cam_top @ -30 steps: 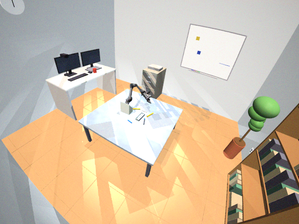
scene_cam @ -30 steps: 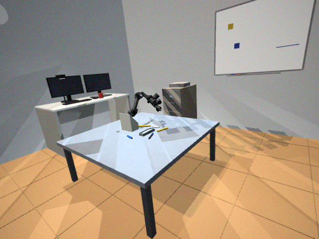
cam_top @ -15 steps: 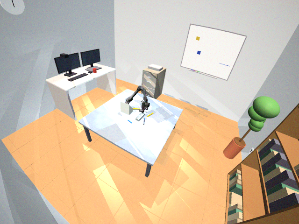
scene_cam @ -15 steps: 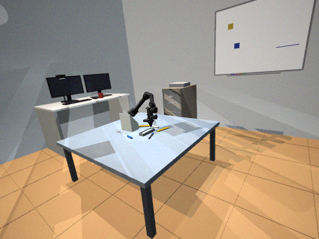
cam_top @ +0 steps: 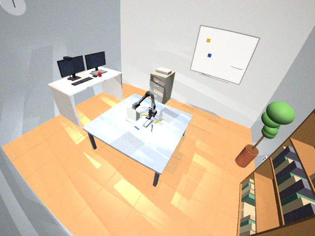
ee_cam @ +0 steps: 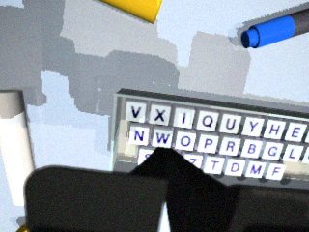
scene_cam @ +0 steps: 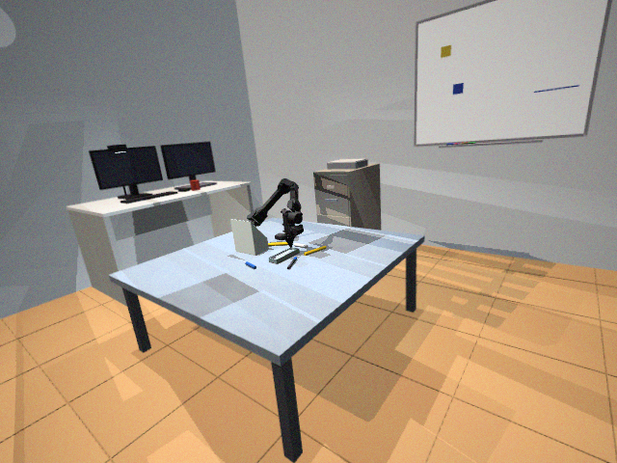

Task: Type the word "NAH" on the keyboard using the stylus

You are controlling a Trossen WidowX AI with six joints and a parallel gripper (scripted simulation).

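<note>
My gripper tip is now 2 cm to the right of the N key and 3 cm above it. The rest, counted from my gripper tip: dark pen: 10 cm ahead, 9 cm to the right, 3 cm below; yellow pencil: 11 cm ahead, 9 cm to the left, 3 cm below; white cylinder: 3 cm behind, 11 cm to the left, 3 cm below.
</note>
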